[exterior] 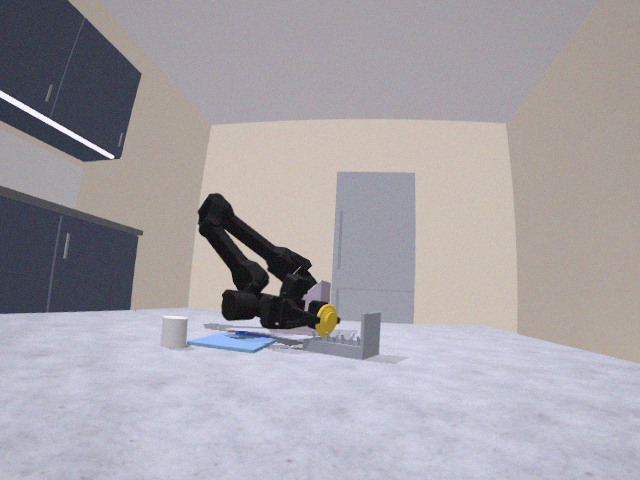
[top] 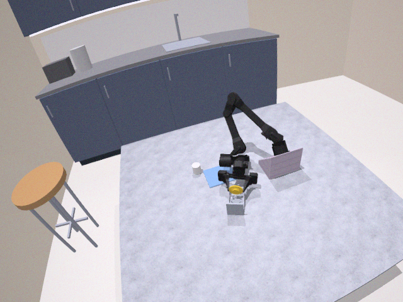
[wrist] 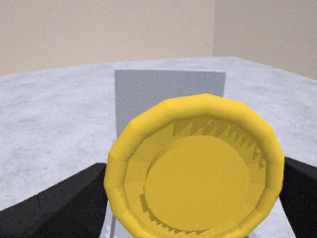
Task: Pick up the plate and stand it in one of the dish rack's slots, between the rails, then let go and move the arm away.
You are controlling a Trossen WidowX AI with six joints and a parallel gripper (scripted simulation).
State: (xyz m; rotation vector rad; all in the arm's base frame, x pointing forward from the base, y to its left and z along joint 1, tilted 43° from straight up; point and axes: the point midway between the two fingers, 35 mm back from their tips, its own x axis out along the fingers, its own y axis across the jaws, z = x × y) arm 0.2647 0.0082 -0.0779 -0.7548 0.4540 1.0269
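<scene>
Now: gripper tip 30 mm above the grey dish rack, 20 mm to the right of it and 10 mm short of it. The rest, counted from my gripper tip: yellow plate: 10 mm to the right; blue spoon: 200 mm to the right, 90 mm behind, 50 mm below; light blue mat: 180 mm to the right, 60 mm below, 20 mm ahead.
</scene>
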